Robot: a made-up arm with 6 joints.
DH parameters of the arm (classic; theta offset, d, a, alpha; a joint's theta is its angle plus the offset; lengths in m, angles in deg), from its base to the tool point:
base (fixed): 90 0.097 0 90
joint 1: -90 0.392 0.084 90
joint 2: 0 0.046 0.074 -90
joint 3: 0 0.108 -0.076 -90
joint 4: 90 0.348 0.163 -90
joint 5: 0 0.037 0.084 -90
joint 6: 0 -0.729 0.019 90
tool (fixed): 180 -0.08 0 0
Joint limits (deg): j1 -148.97..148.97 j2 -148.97..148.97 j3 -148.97..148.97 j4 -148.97..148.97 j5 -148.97..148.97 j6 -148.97..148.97
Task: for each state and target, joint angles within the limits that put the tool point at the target. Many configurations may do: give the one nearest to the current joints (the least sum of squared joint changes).
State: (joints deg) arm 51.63 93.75 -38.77 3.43 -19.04 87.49
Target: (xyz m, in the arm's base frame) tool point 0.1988 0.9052 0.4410
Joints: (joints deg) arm 16.56 103.70 7.28 -0.36 -20.54 90.25
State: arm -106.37 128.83 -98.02 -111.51 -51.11 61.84
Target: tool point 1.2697 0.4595 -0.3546
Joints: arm -122.96 122.31 -84.47 -112.61 -14.11 55.38
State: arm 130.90 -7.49 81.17 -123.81 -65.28 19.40
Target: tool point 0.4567 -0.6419 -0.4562
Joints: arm 121.42 -3.46 76.68 -122.11 -41.33 15.91
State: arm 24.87 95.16 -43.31 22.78 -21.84 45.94
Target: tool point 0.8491 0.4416 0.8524
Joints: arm 33.06 109.43 -30.66 18.88 -33.70 47.87
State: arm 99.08 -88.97 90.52 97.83 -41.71 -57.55
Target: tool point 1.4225 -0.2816 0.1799
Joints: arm 93.30 -57.44 61.05 109.35 3.78 -64.59
